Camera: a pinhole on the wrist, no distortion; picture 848 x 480 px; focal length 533.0 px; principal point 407.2 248.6 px. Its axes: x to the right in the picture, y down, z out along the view. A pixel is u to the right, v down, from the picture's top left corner.
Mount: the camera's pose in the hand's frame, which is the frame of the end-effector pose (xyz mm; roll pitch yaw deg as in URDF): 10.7 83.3 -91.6 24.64 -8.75 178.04
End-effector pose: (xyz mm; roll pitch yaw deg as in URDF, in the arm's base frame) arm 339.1 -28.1 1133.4 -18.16 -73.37 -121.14
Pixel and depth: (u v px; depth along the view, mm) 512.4 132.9 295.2
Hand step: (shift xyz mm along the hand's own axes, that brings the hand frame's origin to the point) -3.9 265.2 156.1
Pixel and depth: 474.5 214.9 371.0
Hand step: 20.2 259.1 239.2
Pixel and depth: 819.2 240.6 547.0
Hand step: -323.8 330.4 460.7
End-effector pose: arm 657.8 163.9 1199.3 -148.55 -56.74 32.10
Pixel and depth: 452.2 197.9 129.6
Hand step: 19.3 148.3 21.4
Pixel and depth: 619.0 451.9 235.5
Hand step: -42.9 101.7 171.2
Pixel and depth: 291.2 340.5 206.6
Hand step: 87.8 134.5 101.8
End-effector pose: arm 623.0 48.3 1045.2 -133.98 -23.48 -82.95
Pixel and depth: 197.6 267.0 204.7
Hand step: 121.6 158.5 83.0
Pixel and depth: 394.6 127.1 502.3
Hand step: 95.3 394.1 310.7
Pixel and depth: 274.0 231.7 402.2
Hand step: 170.9 257.2 249.2
